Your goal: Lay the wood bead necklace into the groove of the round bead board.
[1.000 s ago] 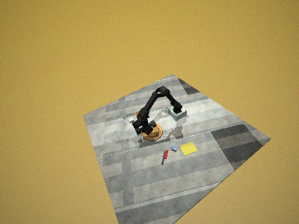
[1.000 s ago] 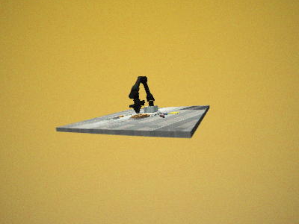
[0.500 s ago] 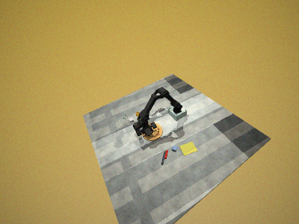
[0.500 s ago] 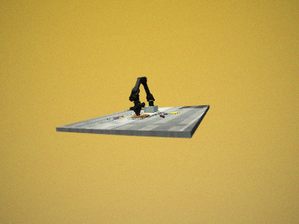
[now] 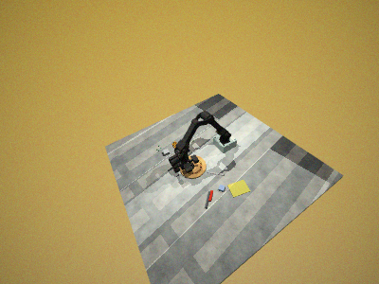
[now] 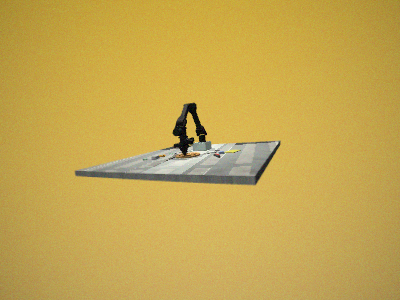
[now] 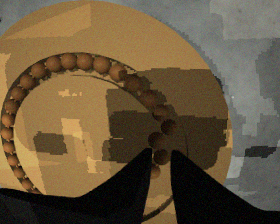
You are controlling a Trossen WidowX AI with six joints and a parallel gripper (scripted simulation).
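The round bead board is 5 cm behind my gripper tip, 2 cm to the right of it and 1 cm below it. Round my gripper tip: thin grey stick 18 cm behind, 11 cm to the left, 1 cm below; red-handled tool 25 cm to the left, 5 cm behind, 1 cm below; grey piece 24 cm to the right, 9 cm ahead.
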